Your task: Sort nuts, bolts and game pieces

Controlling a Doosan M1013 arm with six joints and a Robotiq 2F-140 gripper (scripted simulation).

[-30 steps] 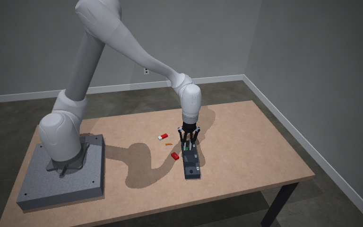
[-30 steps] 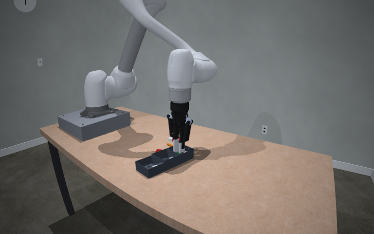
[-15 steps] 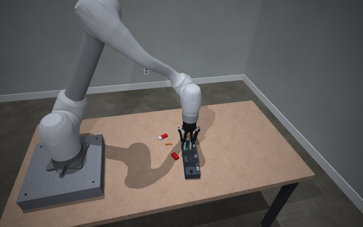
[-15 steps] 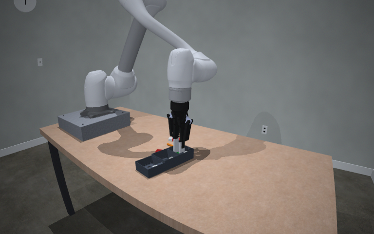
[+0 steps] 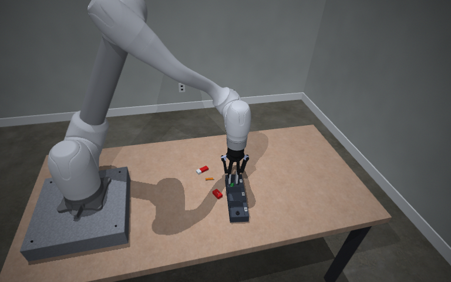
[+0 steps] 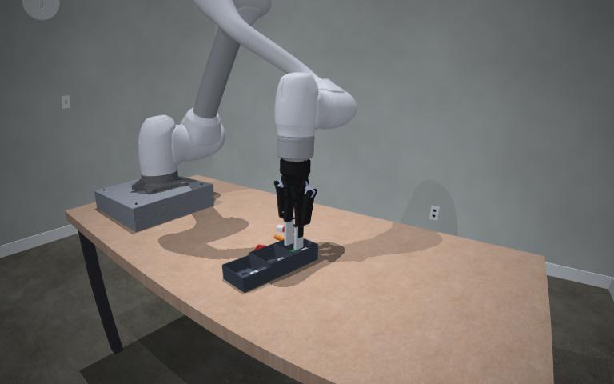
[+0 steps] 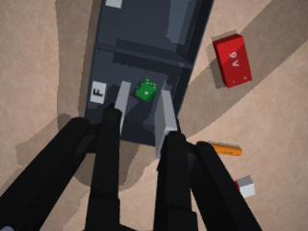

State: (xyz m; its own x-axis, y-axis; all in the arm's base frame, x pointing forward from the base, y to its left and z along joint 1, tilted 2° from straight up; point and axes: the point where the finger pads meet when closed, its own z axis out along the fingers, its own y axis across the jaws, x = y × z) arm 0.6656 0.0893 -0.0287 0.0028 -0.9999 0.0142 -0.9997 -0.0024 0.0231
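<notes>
Right now the green die is 5 cm below my hand. Round my hand: orange stick (11 cm behind, 6 cm to the left, 6 cm below); red block (9 cm behind, 6 cm below, 4 cm to the right); dark three-compartment bin (8 cm to the right, 5 cm below, 1 cm ahead).
</notes>
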